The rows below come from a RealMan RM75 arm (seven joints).
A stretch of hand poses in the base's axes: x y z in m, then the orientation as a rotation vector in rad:
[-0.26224 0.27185 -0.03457 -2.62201 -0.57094 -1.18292]
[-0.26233 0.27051 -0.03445 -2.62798 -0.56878 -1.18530]
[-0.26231 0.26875 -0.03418 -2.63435 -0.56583 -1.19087]
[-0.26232 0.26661 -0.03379 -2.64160 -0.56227 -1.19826]
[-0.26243 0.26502 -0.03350 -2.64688 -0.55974 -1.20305]
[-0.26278 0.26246 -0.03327 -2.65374 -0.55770 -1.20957]
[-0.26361 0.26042 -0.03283 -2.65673 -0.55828 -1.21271]
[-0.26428 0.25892 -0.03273 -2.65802 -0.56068 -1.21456]
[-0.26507 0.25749 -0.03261 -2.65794 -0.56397 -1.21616]
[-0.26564 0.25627 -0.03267 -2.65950 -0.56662 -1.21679]
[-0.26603 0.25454 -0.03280 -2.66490 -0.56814 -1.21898]
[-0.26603 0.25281 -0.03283 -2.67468 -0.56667 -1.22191]
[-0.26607 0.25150 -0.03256 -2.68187 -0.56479 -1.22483]
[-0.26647 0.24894 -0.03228 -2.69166 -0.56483 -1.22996]
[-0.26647 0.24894 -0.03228 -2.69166 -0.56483 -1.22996]
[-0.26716 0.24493 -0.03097 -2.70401 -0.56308 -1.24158]
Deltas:
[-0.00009 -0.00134 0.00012 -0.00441 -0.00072 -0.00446]
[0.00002 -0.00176 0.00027 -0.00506 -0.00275 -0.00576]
[-0.00001 -0.00214 0.00039 -0.00591 -0.00381 -0.00688]
[-0.00011 -0.00159 0.00029 -0.00422 -0.00238 -0.00484]
[-0.00035 -0.00256 0.00023 -0.00609 -0.00340 -0.00569]
[-0.00083 -0.00204 0.00044 -0.00336 -0.00181 -0.00177]
[-0.00067 -0.00150 0.00010 -0.00248 -0.00131 0.00026]
[-0.00079 -0.00143 0.00012 -0.00171 -0.00137 0.00142]
[-0.00057 -0.00122 -0.00006 -0.00254 -0.00048 0.00051]
[-0.00039 -0.00173 -0.00013 -0.00550 -0.00100 -0.00222]
[0.00000 -0.00173 -0.00003 -0.00791 -0.00075 -0.00600]
[-0.00004 -0.00131 0.00027 -0.00564 -0.00100 -0.00497]
[-0.00040 -0.00256 0.00028 -0.00907 -0.00234 -0.00565]
[0.00000 0.00000 0.00000 0.00000 0.00000 0.00000]
[-0.00069 -0.00401 0.00131 -0.01184 -0.00621 -0.00909]

